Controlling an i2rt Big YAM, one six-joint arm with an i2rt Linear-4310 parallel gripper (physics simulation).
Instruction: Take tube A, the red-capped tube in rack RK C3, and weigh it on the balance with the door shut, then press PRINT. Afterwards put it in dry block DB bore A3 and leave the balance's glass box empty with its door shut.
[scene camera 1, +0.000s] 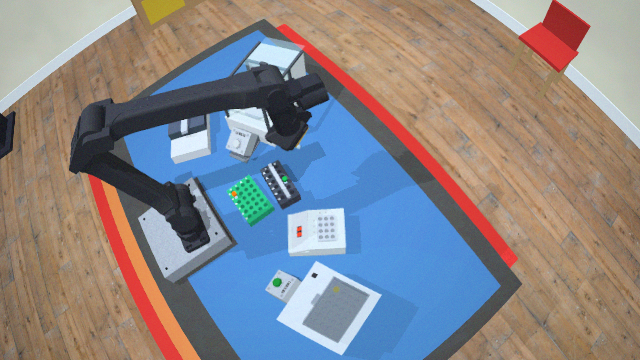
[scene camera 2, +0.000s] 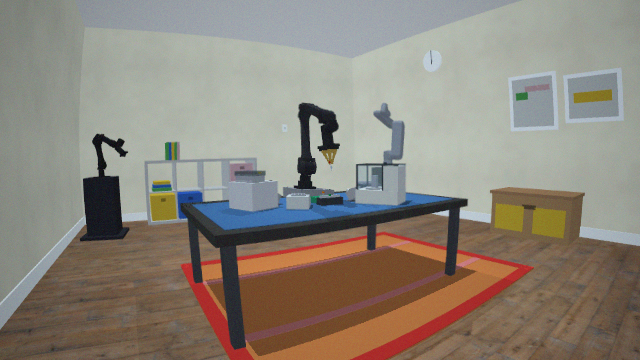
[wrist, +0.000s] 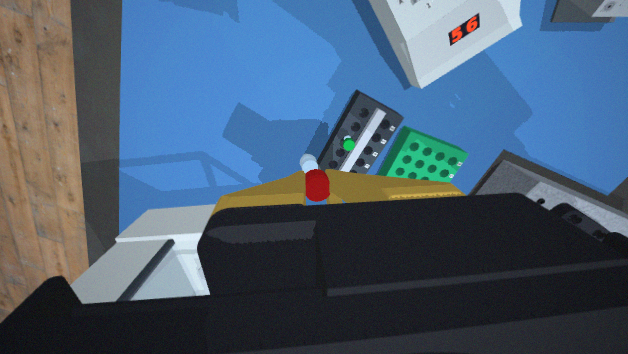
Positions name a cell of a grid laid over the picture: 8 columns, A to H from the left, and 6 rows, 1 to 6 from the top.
Labels:
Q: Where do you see the gripper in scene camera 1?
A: D3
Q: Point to a tube A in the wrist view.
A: E4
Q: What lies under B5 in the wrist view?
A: A balance.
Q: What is the gripper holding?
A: A tube A.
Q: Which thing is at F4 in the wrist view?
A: The gripper.

